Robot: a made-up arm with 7 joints. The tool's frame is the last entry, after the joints.
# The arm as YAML. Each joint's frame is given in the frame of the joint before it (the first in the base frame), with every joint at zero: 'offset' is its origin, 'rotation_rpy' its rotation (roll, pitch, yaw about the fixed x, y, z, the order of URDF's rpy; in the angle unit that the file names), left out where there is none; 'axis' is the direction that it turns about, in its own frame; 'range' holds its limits. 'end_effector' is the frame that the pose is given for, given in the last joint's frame.
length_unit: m
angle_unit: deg
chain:
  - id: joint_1
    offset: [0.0, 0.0, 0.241]
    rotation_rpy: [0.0, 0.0, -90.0]
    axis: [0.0, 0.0, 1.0]
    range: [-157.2, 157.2]
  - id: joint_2
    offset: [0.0, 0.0, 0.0]
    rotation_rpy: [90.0, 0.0, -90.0]
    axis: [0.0, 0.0, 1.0]
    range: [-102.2, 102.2]
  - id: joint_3
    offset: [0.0, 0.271, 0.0]
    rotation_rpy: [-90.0, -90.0, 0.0]
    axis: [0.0, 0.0, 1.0]
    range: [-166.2, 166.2]
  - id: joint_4
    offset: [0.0, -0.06, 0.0]
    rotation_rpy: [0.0, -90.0, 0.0]
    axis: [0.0, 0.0, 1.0]
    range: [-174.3, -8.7]
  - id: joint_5
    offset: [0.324, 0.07, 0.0]
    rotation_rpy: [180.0, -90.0, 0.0]
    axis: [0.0, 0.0, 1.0]
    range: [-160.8, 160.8]
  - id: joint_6
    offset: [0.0, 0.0, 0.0]
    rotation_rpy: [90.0, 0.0, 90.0]
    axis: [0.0, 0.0, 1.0]
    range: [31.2, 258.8]
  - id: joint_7
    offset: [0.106, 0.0, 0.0]
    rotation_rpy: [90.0, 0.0, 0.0]
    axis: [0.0, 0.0, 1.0]
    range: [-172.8, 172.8]
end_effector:
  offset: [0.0, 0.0, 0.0]
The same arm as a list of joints. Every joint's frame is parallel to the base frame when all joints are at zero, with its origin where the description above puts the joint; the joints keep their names.
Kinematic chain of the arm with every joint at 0, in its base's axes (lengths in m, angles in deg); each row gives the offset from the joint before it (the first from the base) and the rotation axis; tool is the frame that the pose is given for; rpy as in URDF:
joint_1: xyz 0 0 0.241 axis +z
joint_2: xyz 0 0 0 axis +y
joint_3: xyz 0 0 0.271 axis +z
joint_4: xyz 0.06 0 0 axis -y
joint_5: xyz -0.07 0 0.324 axis +z
joint_6: xyz 0 0 0 axis -y
joint_7: xyz 0.106 0 0 axis -z
tool: xyz 0 0 0 rpy 180 0 0
Joint limits (deg, base to tool): -157.2..157.2 -102.2..102.2 -166.2..166.2 -174.3..-8.7 -160.8..160.8 31.2..258.8 -172.8..172.8

